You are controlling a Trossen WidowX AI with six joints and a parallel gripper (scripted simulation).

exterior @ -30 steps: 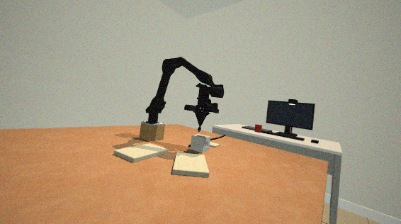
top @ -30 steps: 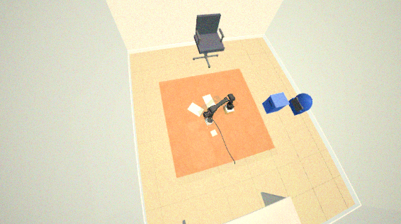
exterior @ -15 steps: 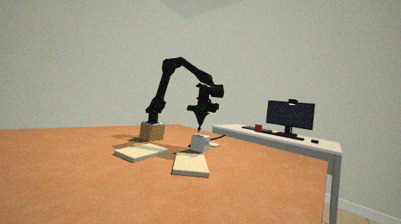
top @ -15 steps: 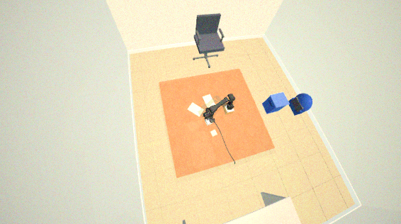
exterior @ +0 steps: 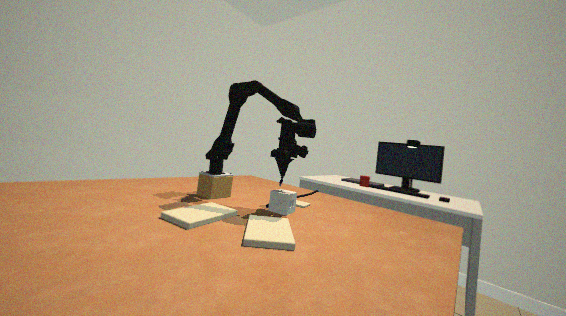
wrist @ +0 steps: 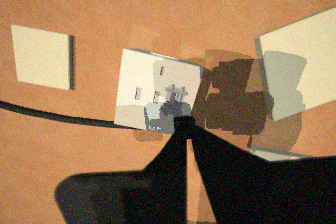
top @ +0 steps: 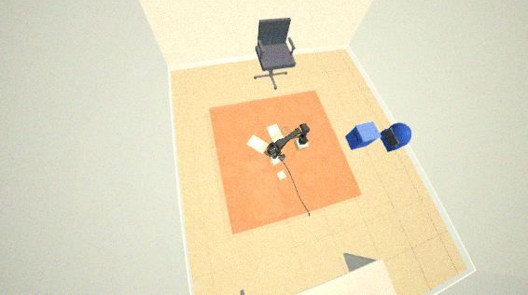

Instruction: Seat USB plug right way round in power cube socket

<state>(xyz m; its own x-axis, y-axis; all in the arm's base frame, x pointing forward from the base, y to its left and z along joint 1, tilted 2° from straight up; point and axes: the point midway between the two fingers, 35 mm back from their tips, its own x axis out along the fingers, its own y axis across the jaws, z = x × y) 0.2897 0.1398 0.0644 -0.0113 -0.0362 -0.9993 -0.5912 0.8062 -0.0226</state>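
Now: gripper tip 20 mm above the USB plug.
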